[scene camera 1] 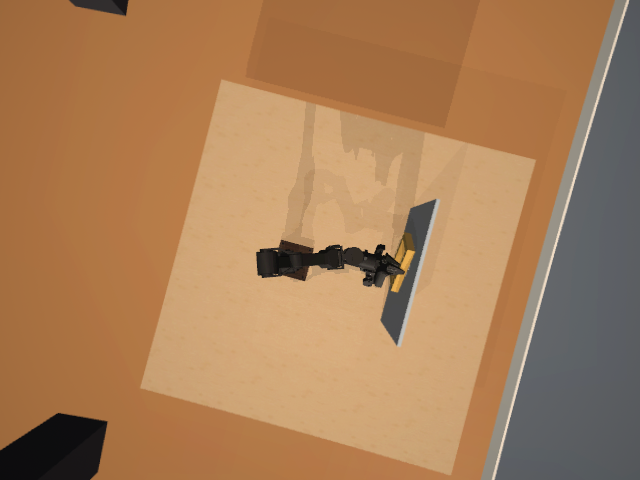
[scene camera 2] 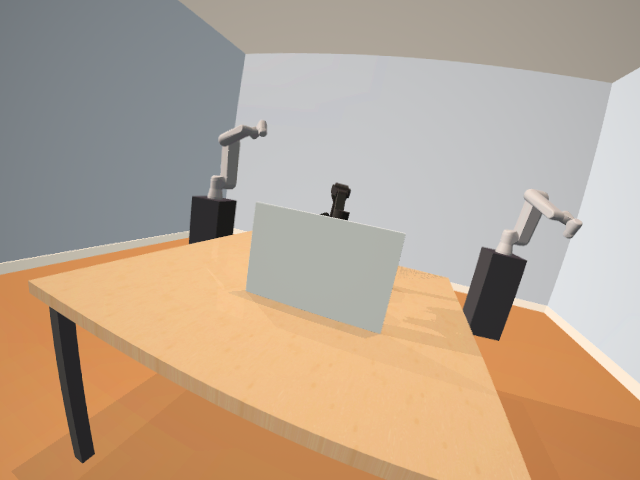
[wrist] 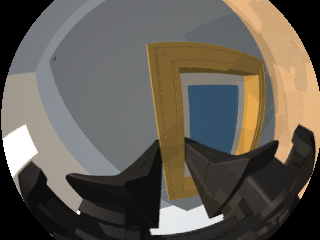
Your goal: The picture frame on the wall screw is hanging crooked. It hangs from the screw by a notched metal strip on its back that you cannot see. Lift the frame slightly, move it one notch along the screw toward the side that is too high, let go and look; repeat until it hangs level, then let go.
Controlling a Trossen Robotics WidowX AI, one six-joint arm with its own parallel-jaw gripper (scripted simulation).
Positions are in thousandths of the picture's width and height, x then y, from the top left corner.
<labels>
A picture frame shows in scene camera 1 (634,524) and in the wrist view (673,398); in scene camera 2 it is hidden by a grey wall panel.
</labels>
